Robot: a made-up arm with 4 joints.
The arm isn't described. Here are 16 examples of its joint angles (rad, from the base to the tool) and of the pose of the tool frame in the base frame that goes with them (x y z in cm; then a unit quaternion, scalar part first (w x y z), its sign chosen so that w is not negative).
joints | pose
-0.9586 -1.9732 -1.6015 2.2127 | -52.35 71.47 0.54 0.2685 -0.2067 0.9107 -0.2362
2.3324 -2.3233 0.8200 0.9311 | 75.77 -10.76 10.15 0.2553 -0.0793 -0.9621 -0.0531
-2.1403 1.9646 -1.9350 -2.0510 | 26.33 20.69 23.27 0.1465 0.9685 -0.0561 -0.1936
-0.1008 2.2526 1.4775 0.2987 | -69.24 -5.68 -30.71 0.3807 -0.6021 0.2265 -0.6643
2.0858 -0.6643 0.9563 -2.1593 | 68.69 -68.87 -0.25 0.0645 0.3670 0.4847 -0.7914
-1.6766 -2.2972 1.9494 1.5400 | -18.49 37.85 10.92 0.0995 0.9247 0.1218 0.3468
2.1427 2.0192 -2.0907 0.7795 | 57.90 -45.07 -15.21 0.5527 0.0100 0.3265 -0.7667
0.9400 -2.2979 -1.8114 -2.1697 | -22.21 -26.38 -10.46 0.8299 -0.1841 0.4497 -0.2740
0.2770 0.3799 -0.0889 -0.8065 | -70.09 -17.40 -19.15 0.8217 -0.5471 -0.1201 0.1050
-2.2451 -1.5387 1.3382 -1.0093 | 48.86 92.23 24.25 0.8627 0.2524 -0.1063 -0.4252
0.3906 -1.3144 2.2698 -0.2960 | -56.60 -56.99 48.95 0.2348 0.0800 0.6562 0.7127
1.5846 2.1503 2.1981 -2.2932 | -34.02 -78.56 11.84 0.2386 0.8864 -0.3665 0.1514
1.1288 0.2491 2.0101 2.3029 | -0.72 -42.35 24.14 0.6665 0.2564 0.4526 -0.5341
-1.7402 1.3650 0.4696 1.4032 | 43.54 56.19 3.37 0.4522 0.0450 0.0136 -0.8907
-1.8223 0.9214 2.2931 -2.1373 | 30.04 73.58 50.02 0.4218 0.3391 0.7834 0.3055
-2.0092 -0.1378 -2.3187 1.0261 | 47.58 55.28 4.26 0.5116 -0.5805 -0.6295 -0.0707
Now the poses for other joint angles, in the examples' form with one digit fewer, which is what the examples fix.
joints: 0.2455 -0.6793 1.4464 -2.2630
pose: -79.5 -58.0 9.8 0.442 -0.538 0.000 0.718
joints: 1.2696 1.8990 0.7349 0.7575
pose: -27.1 -59.4 -27.5 0.839 -0.457 -0.230 0.185
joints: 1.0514 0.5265 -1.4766 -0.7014
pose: -26.2 -23.7 -3.6 0.552 -0.032 -0.794 0.253
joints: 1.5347 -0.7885 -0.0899 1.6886
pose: 26.2 -78.6 40.6 0.221 0.708 0.626 0.240
